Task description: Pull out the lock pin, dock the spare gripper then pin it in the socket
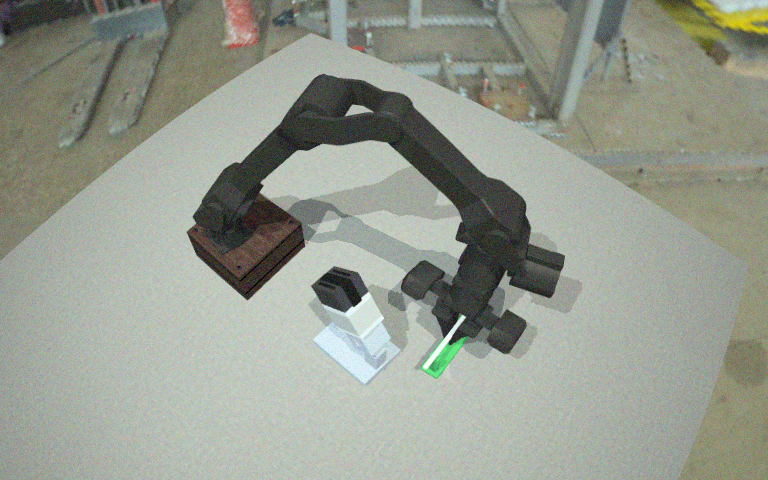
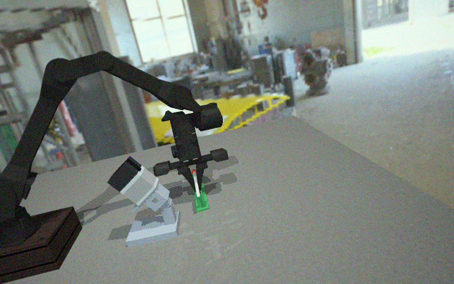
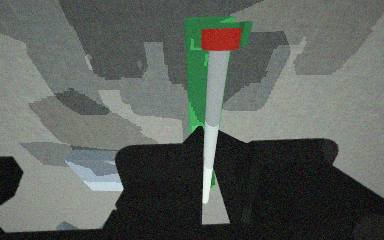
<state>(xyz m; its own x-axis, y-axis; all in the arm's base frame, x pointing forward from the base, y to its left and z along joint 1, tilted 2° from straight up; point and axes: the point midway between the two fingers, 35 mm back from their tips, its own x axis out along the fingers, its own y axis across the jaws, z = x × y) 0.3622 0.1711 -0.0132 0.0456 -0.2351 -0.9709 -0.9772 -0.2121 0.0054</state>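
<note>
The green strip lies 1 cm to the left of my gripper tip and 1 cm above it. Also, from my gripper tip: socket (8 cm behind, 11 cm to the right, 4 cm above); spare gripper (9 cm behind, 11 cm to the right, 10 cm above).
</note>
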